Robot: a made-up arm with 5 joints.
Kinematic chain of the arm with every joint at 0, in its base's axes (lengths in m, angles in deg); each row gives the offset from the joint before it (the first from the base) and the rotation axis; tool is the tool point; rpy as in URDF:
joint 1: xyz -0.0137 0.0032 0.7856 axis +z
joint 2: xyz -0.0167 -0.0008 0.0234 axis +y
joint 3: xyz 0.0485 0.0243 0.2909 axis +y
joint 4: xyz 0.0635 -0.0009 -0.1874 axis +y
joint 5: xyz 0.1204 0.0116 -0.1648 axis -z
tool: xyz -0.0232 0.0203 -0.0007 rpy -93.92 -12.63 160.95
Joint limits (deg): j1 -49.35..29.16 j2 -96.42..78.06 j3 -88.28..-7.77 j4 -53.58..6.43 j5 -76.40..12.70
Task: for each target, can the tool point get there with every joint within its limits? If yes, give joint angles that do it. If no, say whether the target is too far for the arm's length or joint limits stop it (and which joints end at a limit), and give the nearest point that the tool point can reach.
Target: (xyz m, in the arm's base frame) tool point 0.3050 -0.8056 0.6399
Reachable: no: too far | nearest point 0.3793 -0.4293 0.6877 | short by 0.387 m
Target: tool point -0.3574 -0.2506 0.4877
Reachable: no: joint limits stop it (at a limit: joint 1, joint 2, joint 3, joint 4, joint 5) | nearest point -0.0359 0.0096 0.5681 | short by 0.421 m
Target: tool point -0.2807 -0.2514 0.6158
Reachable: no: joint limits stop it (at a limit: joint 1, joint 2, joint 3, joint 4, joint 5) | nearest point -0.0359 0.0096 0.5681 | short by 0.361 m
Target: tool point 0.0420 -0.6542 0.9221
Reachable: no: joint limits stop it (at a limit: joint 1, joint 5) | nearest point 0.3473 -0.3920 0.9221 | short by 0.402 m
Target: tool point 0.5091 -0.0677 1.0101
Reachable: yes | joints -13.69 24.99 -75.23 -17.93 0.98
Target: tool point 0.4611 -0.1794 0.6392
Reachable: yes | joints -26.64 58.05 -67.82 -15.84 -10.98
